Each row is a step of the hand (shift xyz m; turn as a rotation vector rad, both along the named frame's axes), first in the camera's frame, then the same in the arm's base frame.
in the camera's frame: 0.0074 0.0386 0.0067 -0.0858 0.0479 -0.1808
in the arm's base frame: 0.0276 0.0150 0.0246 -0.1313 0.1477 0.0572
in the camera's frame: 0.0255 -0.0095 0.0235 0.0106 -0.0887 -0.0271
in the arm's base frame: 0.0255 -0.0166 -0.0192 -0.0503 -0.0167 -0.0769
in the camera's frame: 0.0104 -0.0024 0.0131 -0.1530 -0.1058 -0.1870
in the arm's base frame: 0.0130 -0.0090 -0.0061 -0.2565 0.0601 -0.0122
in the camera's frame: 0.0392 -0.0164 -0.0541 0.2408 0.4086 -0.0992
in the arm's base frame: -0.0092 0.0485 -0.0479 0.3153 0.3471 0.1219
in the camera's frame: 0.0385 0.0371 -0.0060 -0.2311 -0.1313 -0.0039
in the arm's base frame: 0.0418 0.0339 0.0007 -0.2271 -0.1267 0.0549
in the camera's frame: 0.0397 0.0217 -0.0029 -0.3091 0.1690 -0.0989
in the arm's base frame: 0.0367 0.0243 -0.0107 -0.1845 0.0723 0.3076
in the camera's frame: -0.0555 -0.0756 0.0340 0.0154 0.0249 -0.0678
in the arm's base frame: -0.0577 -0.0804 -0.0124 -0.0127 0.0726 -0.0047
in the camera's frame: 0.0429 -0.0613 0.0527 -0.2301 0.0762 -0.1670
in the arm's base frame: 0.0276 -0.0604 -0.0630 -0.2107 0.1076 0.1751
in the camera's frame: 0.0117 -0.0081 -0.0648 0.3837 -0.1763 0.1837
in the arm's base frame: -0.0299 0.0533 -0.0258 0.2774 -0.1243 -0.3459
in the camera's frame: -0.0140 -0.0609 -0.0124 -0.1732 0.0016 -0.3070
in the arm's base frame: -0.0461 -0.0228 -0.0377 -0.2811 0.2049 0.0569
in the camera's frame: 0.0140 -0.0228 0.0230 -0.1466 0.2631 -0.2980
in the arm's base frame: 0.0107 -0.0258 -0.0215 -0.1300 0.3297 0.2322
